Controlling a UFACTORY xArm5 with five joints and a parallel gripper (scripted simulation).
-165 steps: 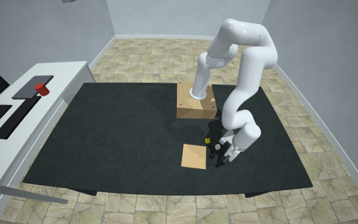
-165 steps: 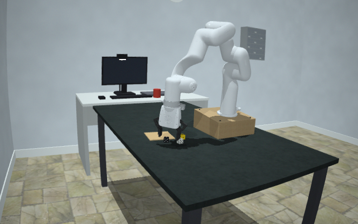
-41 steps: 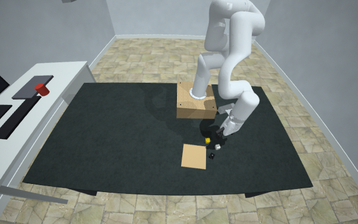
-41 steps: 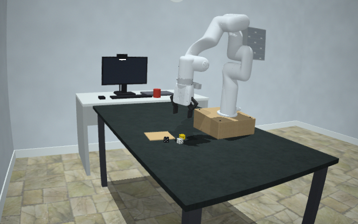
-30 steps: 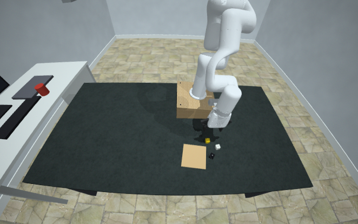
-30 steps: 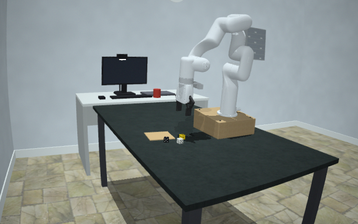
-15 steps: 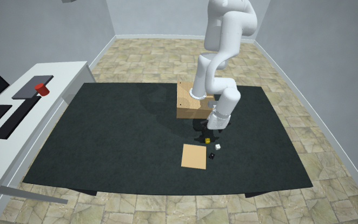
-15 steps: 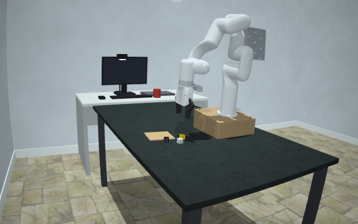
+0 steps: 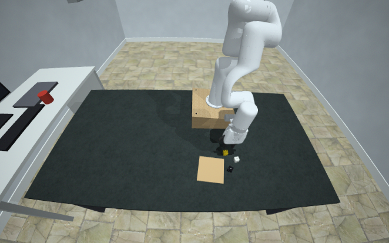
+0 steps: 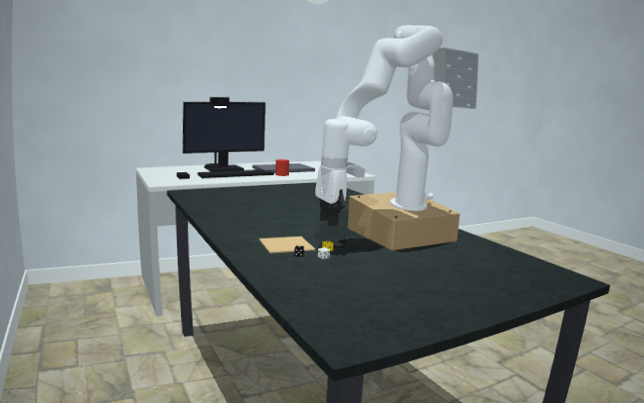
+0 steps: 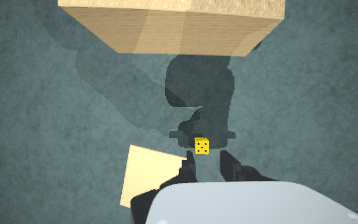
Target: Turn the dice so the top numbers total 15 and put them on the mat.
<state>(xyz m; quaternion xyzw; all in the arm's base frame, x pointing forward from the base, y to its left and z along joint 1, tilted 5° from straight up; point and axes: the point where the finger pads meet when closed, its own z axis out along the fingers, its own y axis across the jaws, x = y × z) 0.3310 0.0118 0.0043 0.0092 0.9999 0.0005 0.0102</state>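
My gripper is now 9 cm above the yellow die. Round my hand: black die (10 cm ahead, 9 cm below); tan mat (9 cm ahead, 10 cm to the right, 10 cm below); white die (5 cm ahead, 5 cm to the left, 9 cm below).
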